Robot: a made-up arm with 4 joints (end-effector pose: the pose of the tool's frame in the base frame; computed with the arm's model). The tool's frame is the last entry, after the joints.
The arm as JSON. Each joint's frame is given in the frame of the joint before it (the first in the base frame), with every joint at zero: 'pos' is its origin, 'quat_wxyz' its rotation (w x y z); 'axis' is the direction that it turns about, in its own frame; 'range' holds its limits. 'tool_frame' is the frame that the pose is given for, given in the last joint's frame.
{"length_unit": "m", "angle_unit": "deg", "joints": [
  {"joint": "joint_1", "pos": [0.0, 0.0, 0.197], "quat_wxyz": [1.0, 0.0, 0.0, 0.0], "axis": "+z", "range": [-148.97, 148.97]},
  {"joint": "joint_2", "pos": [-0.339, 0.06, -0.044], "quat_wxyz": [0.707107, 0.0, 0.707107, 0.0], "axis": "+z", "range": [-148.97, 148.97]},
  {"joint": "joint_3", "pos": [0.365, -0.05, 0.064], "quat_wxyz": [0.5, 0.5, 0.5, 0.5], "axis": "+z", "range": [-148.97, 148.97]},
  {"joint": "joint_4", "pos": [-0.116, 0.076, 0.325], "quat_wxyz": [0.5, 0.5, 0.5, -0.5], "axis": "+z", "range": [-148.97, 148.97]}
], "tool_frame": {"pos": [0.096, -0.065, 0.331], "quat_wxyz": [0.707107, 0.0, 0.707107, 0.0]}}
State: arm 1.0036 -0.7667 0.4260 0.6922
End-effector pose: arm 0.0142 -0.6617 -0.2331 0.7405 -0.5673 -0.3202 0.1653
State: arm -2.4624 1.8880 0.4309 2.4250
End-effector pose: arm 0.8524 -0.2466 0.4278 0.4252 0.0817 0.3037 -0.8487
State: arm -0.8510 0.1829 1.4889 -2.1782
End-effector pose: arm -0.0030 0.5999 -0.5971 0.1032 0.3845 -0.7993 -0.4502
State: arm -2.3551 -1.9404 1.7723 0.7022
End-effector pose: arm -0.1634 0.6228 0.1549 0.5229 0.6500 -0.3938 0.3860
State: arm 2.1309 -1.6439 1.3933 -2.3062
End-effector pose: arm 0.8833 0.0093 0.0364 0.1303 0.6369 -0.0674 0.7568
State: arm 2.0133 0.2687 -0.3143 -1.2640
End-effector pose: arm 0.2643 -0.3697 -0.6356 0.2643 0.3031 0.6188 0.6748
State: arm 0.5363 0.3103 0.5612 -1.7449
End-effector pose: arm -0.6236 -0.1191 -0.6062 0.5342 0.8414 0.0424 -0.0696
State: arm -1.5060 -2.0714 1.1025 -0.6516
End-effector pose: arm -0.5864 0.5549 0.4001 0.3970 -0.7554 0.0059 -0.5212
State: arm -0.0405 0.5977 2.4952 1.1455
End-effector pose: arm -0.0839 0.5187 -0.2525 0.2933 -0.0712 0.7273 -0.6163
